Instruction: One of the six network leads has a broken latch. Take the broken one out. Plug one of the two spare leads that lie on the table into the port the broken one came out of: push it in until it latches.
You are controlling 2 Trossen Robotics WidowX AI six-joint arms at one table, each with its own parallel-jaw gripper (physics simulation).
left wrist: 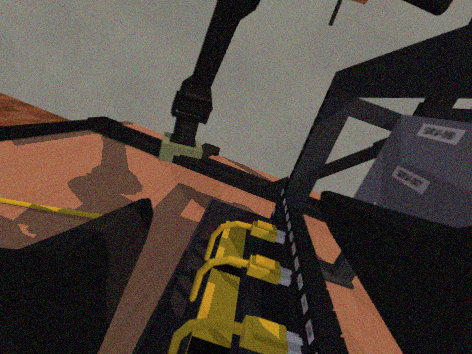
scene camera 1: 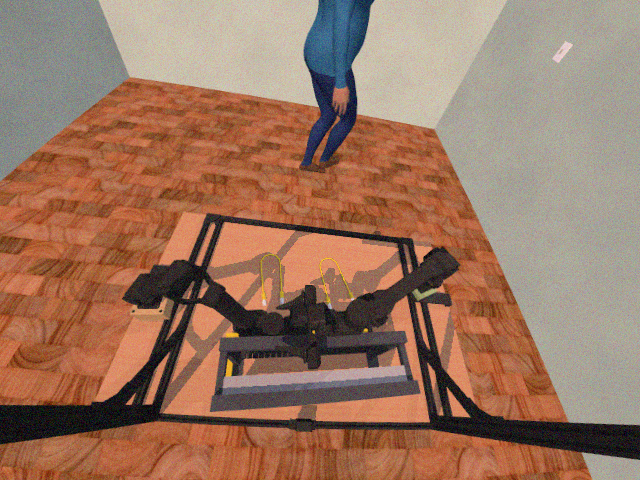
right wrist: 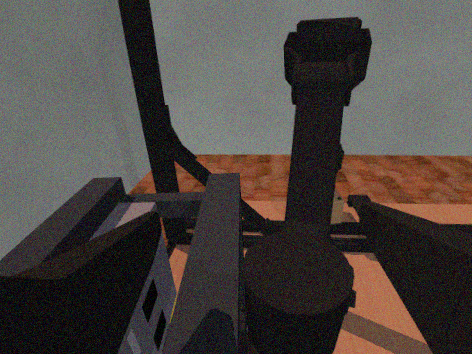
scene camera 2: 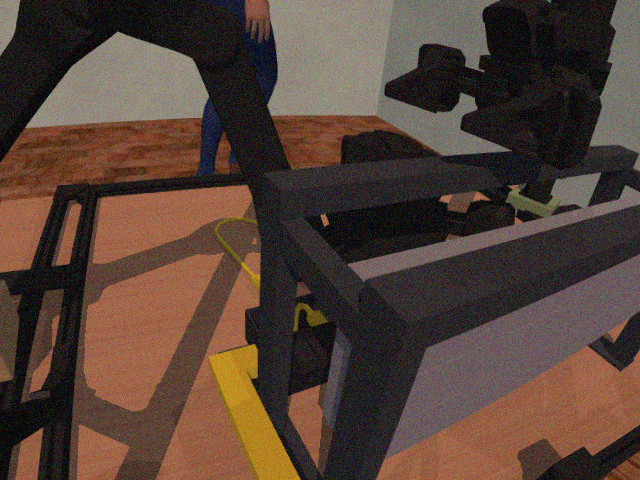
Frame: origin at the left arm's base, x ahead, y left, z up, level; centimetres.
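Where they show: left gripper, fingertip midpoint: (left wrist: 237,203) (scene camera 2: 471,211); right gripper, fingertip midpoint: (scene camera 1: 275,327) (right wrist: 259,216) (scene camera 2: 420,104); left arm's base, link origin: (scene camera 1: 151,299); right arm's base, link origin: (left wrist: 183,141) (scene camera 2: 535,195).
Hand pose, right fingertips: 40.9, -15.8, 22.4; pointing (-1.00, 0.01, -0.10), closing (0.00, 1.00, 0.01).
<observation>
Things, the pixels of their centre, and the offset from my right fingertips, as dx, dy, dz. "*": a spot on its surface instead.
- top, surface spot: (left wrist: 263,230) * +25.6, +1.2, -21.1
- bottom, surface spot: (left wrist: 262,336) * +15.0, +1.4, -20.9
- rack, body centre: (scene camera 2: 486,278) (scene camera 1: 312,354) +11.0, -3.9, -17.1
- U-shaped spare lead, surface spot: (scene camera 2: 233,254) (scene camera 1: 261,277) * -6.0, +27.3, -29.7
- yellow bar, surface spot: (scene camera 2: 253,413) (scene camera 1: 229,359) * -14.3, -2.9, -26.2
In the left wrist view several yellow network leads run into a dark port strip; three plugs show, at the top (left wrist: 263,230), middle (left wrist: 264,269) and bottom (left wrist: 262,336). I cannot tell which latch is broken. My left gripper (left wrist: 237,203) is open, its fingers either side of this row, nothing between them. My right gripper (scene camera 2: 424,104) (right wrist: 259,216) is open and empty, above the rack (scene camera 1: 379,338) (scene camera 2: 330,186) (right wrist: 212,235). The arms hide the ports in scene camera 1. One U-shaped spare lead (scene camera 1: 261,273) (scene camera 2: 233,254) lies behind the rack; the other spare lead (scene camera 1: 327,258) lies right of it.
My left arm (right wrist: 317,130) stands close in front of the right gripper in the right wrist view. A yellow bar (scene camera 2: 253,413) (scene camera 1: 229,367) is at the rack's left end. A labelled grey panel (left wrist: 420,155) is inside the rack. A person (scene camera 1: 336,51) stands beyond the table.
</observation>
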